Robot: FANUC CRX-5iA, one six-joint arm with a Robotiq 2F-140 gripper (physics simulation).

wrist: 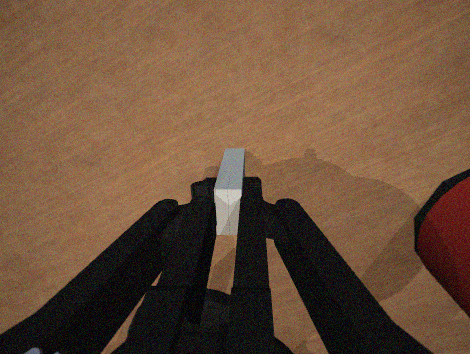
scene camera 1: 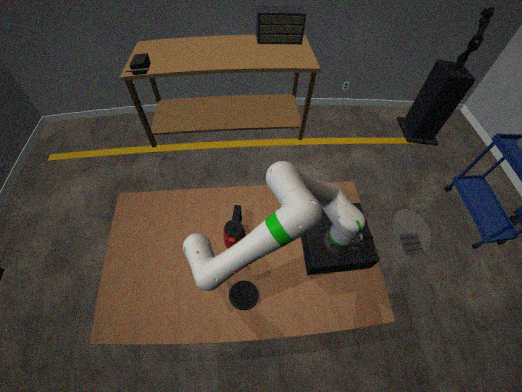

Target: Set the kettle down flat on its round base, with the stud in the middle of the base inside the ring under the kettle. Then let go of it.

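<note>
The red kettle [scene camera 1: 231,240] [wrist: 447,237] stands on the wooden table top in the scene view, with its black lid up and its black handle toward the back; the arm covers part of it. In the wrist view part of its red body shows at the right edge. The round black base [scene camera 1: 243,295] lies apart from the kettle, nearer the front; its stud is too small to make out. My gripper [wrist: 235,166] is shut and empty, its pale pads together above bare wood, to the left of the kettle in the wrist view. The arm hides the gripper in the scene view.
The white arm [scene camera 1: 250,252] reaches across the table top [scene camera 1: 145,300] from a black pedestal [scene camera 1: 345,265] on the right, passing over the front part of the kettle. A workbench [scene camera 1: 200,55] stands behind, and a blue cart [scene camera 1: 482,207] at the far right.
</note>
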